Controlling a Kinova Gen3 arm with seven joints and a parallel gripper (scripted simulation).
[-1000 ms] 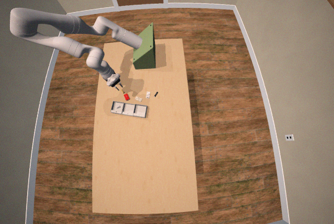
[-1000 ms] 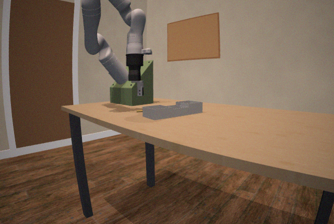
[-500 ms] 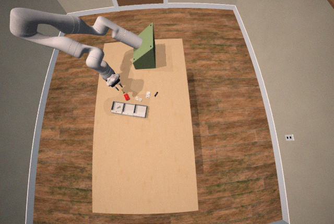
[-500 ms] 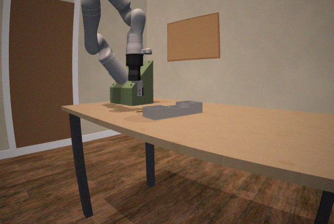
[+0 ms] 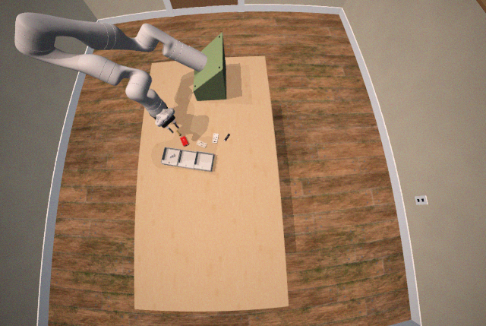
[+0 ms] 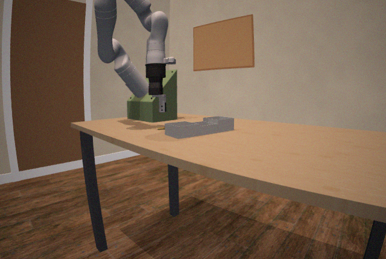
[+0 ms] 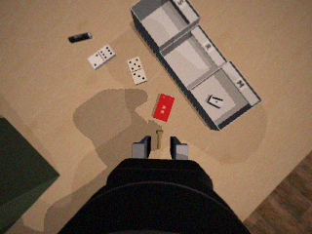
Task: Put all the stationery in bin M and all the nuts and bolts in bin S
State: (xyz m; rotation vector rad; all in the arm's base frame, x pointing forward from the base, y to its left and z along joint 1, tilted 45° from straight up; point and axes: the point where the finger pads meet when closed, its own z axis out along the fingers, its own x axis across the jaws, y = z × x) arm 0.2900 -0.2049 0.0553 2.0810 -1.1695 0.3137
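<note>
Now: hand 80 mm above the yellow piece. Also, from my hand: red piece: 80 mm below, 60 mm ahead, 30 mm to the left; then grey piece: 110 mm ahead, 70 mm below, 40 mm to the right; then white block: 190 mm to the left, 80 mm below, 60 mm ahead.
</note>
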